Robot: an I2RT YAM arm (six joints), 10 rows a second.
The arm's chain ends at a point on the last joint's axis. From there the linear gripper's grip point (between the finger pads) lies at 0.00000 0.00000 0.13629 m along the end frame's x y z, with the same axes.
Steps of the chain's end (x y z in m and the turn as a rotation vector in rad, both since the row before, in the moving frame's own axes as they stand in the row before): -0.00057 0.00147 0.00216 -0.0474 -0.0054 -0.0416; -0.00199 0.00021 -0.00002 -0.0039 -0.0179 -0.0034; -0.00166 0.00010 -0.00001 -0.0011 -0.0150 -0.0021; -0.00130 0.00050 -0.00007 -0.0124 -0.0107 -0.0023; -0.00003 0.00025 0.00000 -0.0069 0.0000 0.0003; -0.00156 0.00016 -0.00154 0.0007 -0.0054 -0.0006; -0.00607 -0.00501 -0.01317 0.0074 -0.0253 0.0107; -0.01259 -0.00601 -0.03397 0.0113 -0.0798 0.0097; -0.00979 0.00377 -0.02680 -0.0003 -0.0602 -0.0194; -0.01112 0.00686 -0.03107 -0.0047 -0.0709 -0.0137
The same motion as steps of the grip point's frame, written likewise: -0.00117 0.00794 0.00200 -0.0474 -0.0054 -0.0416; -0.00443 0.00075 -0.00004 -0.0039 -0.0179 -0.0034; -0.00370 0.00025 -0.00003 -0.0011 -0.0150 -0.0021; -0.00276 0.00219 -0.00009 -0.0124 -0.0107 -0.0023; -0.00003 0.00119 0.00000 -0.0069 0.0000 0.0003; -0.00230 0.00006 -0.00154 0.0007 -0.0054 -0.0006; -0.00951 -0.00604 -0.01322 0.0074 -0.0253 0.0107; -0.02345 -0.00760 -0.03441 0.0113 -0.0798 0.0097; -0.01799 0.00389 -0.02705 -0.0003 -0.0602 -0.0194; -0.02077 0.00757 -0.03141 -0.0047 -0.0709 -0.0137
